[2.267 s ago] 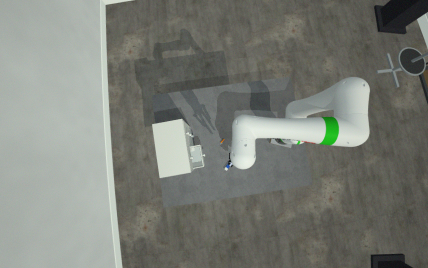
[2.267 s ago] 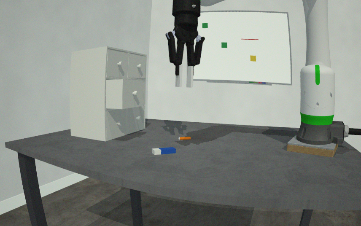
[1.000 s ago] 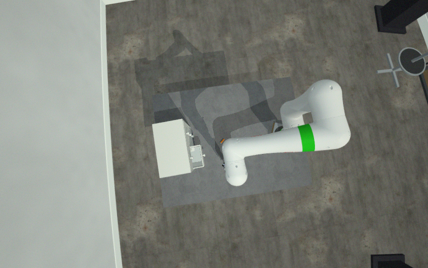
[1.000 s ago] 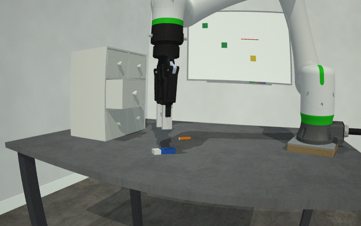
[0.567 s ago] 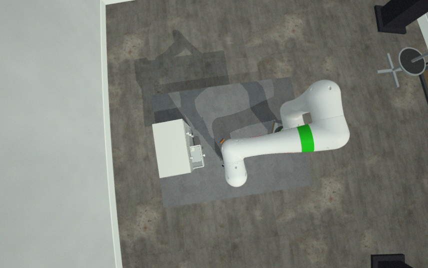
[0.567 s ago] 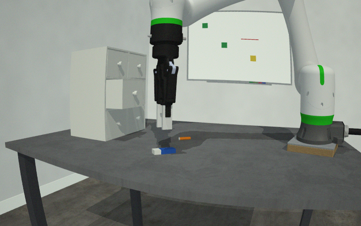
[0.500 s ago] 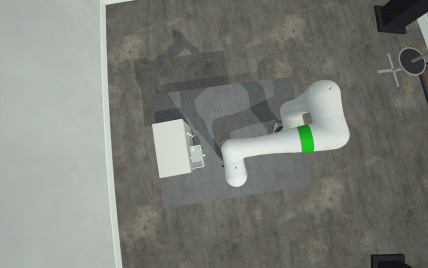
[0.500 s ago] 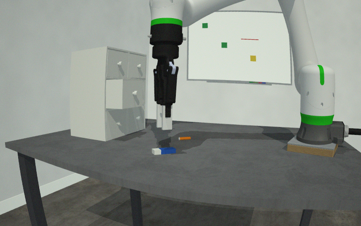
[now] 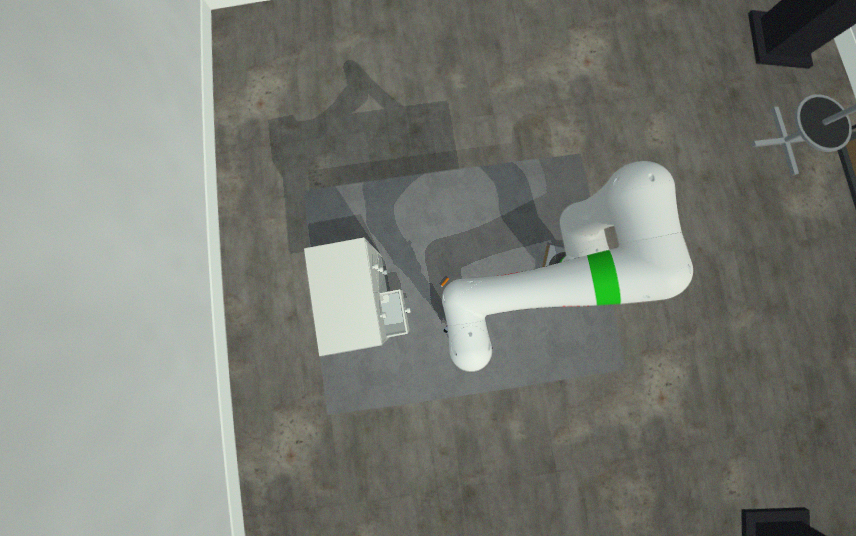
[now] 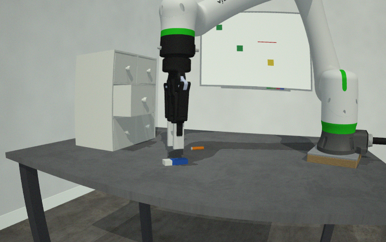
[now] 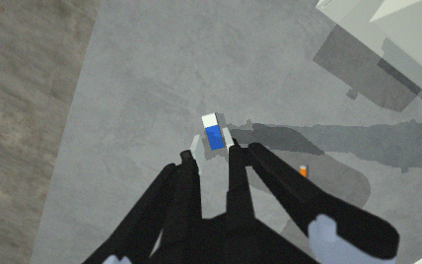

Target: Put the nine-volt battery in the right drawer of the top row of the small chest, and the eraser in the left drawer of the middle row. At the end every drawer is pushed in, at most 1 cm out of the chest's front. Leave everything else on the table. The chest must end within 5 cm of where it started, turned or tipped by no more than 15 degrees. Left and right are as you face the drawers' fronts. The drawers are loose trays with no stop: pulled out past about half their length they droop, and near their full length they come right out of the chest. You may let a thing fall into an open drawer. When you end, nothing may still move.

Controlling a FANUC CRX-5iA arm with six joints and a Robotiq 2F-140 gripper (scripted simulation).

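The eraser lies 70 mm below my hand and 10 mm to the left of it. The rest, counted from my hand: green nine-volt battery 390 mm ahead, 170 mm to the right, 160 mm above; then orange cylinder 200 mm to the right, 70 mm below, 50 mm ahead.
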